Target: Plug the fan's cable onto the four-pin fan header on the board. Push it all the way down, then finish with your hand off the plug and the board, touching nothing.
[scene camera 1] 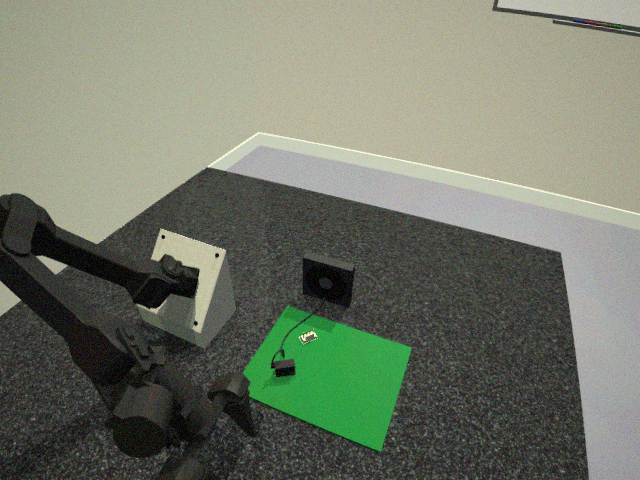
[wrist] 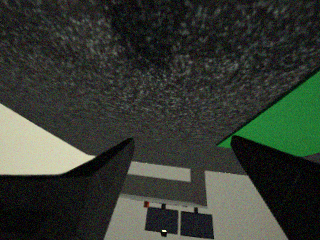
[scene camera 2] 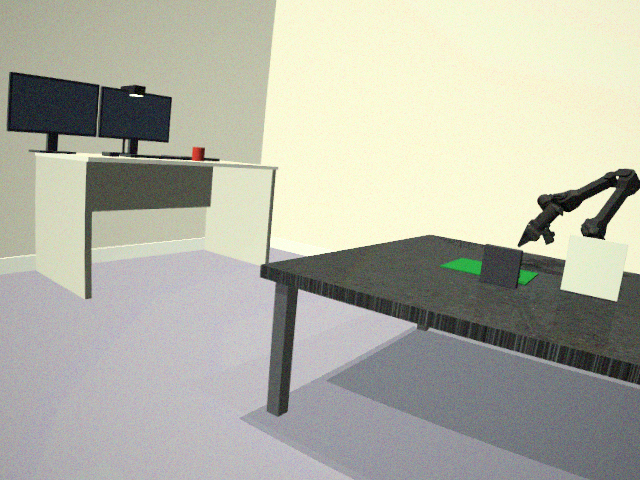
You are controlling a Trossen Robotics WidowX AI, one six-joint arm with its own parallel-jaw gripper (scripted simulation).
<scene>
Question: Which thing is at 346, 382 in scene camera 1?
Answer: A green board.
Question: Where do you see a black fan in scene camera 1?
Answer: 333, 279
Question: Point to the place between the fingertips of my gripper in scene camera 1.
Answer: At 241, 462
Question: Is my gripper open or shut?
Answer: Open.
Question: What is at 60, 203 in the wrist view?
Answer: My gripper.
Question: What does my gripper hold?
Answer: Nothing.
</scene>
